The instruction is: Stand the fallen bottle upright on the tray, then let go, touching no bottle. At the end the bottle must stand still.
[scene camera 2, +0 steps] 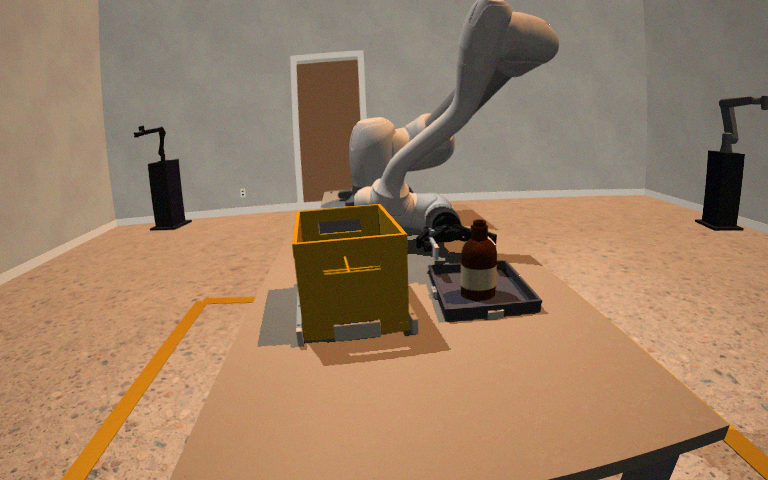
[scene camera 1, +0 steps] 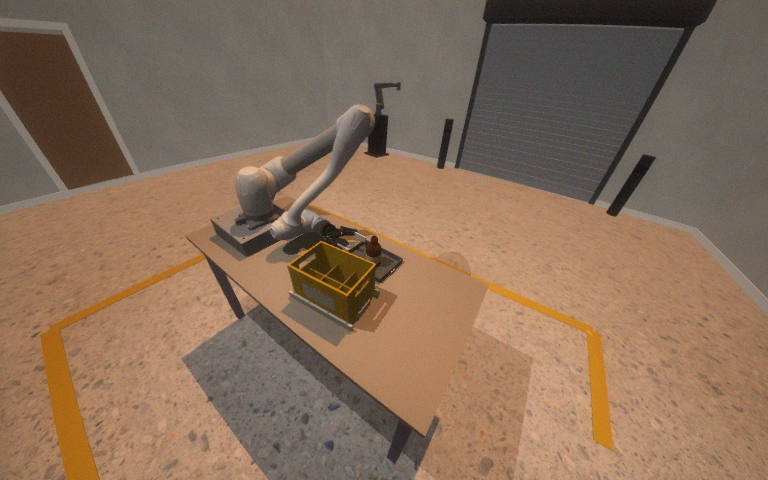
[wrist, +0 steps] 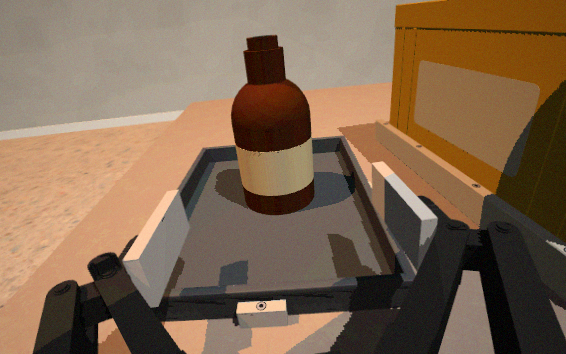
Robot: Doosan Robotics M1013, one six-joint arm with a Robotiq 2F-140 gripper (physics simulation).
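Places are measured from the arm's base along level axes (x left, y ahead, z down), in centimetres.
Pixels of known places: gripper, fingertip midpoint: (scene camera 1: 357,245) (wrist: 277,196); arm's base at its link origin: (scene camera 1: 260,217).
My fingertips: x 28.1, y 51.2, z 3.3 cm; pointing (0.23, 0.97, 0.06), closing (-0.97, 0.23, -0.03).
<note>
For each thing: its middle in the pictures, then the offset to it from my fingertips. Level surfaces: height alone.
- brown bottle at the middle of its body: (wrist: 271,125) (scene camera 2: 479,258) (scene camera 1: 373,250) dx +2.2, dy +9.8, dz -1.8 cm
- dark tray at the middle of its body: (wrist: 269,199) (scene camera 2: 480,286) (scene camera 1: 371,259) dx +2.8, dy +7.8, dz +5.2 cm
- yellow crate at the middle of its body: (wrist: 547,94) (scene camera 2: 346,264) (scene camera 1: 333,281) dx -23.7, dy +15.0, dz -2.3 cm
- brown table at its surface level: dz +6.4 cm
The brown bottle (scene camera 1: 373,247) (scene camera 2: 479,254) (wrist: 274,125) with a cream label stands upright on its base on the dark tray (scene camera 1: 390,272) (scene camera 2: 465,312) (wrist: 200,303). It stands towards the tray's far end as seen in the wrist view. My gripper (scene camera 1: 356,241) (scene camera 2: 464,244) (wrist: 277,196) is open, with nothing between its fingers. It is at the arm's side of the tray, fingers pointing towards the bottle and back from it. In the wrist view the two pale finger pads are wide apart, in front of the bottle and apart from it.
A yellow crate (scene camera 1: 339,308) (scene camera 2: 351,300) (wrist: 450,45) with dividers stands beside the tray, to its right in the wrist view. Low pale rails (scene camera 1: 321,311) (scene camera 2: 356,330) (wrist: 430,157) lie along the crate's base. The tray and crate are on a brown table (scene camera 1: 419,339) (scene camera 2: 396,407).
</note>
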